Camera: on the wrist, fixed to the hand. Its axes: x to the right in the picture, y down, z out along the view.
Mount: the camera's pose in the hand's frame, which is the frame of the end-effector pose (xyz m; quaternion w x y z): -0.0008 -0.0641 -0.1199 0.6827 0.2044 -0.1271 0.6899
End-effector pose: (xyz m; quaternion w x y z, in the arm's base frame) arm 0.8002 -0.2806 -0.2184 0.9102 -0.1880 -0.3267 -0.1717
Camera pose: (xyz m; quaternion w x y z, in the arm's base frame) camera 0.8353 -0.3907 -0.2900 0.7368 -0.1895 -0.2441 0.6014
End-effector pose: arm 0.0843 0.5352 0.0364 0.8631 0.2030 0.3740 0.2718
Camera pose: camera 0.0135 0.5030 -0.0751 0.4078 0.6076 0.0611 0.6788
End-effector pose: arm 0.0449 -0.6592 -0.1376 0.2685 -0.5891 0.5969 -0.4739
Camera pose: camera -0.0316 -0.6193 -0.0325 0.7065 0.0043 0.6829 -0.1854
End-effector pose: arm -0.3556 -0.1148 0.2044 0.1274 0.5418 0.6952 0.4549
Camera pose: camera -0.4765 -0.1747 0.2211 0.2492 -0.9334 -0.1776 -0.1875
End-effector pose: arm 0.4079 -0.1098 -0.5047 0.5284 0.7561 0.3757 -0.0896
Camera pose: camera 0.3335 0.0039 -0.5001 0.3158 0.8720 -0.3506 0.1305
